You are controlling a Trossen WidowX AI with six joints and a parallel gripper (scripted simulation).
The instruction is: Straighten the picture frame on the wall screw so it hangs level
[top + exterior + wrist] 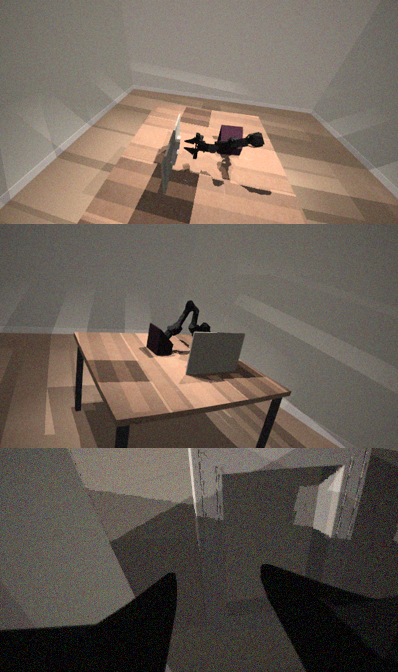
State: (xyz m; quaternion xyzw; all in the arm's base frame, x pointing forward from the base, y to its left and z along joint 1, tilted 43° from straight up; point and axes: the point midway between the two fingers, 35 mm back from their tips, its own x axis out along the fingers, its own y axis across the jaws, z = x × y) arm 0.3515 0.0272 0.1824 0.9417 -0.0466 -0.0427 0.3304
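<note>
My gripper tip is now 60 mm short of the picture frame, 10 mm to the right of it and 50 mm above it. Round my gripper tip: grey wall panel (70 mm ahead, 60 mm below).
</note>
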